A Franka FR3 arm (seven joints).
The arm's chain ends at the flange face. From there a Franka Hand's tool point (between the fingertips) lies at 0.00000 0.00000 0.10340 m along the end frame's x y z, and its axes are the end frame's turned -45 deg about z.
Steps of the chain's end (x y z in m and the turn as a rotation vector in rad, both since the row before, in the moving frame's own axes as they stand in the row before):
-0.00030, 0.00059, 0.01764, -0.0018, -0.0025, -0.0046
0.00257, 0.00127, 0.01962, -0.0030, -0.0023, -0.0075
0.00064, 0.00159, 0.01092, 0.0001, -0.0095, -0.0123
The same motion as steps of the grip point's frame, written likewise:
-0.00094, 0.00015, 0.01764, 0.0005, -0.0030, -0.0046
0.00053, 0.00277, 0.01962, -0.0005, -0.0037, -0.0075
-0.00136, 0.00088, 0.01092, 0.0068, -0.0066, -0.0123

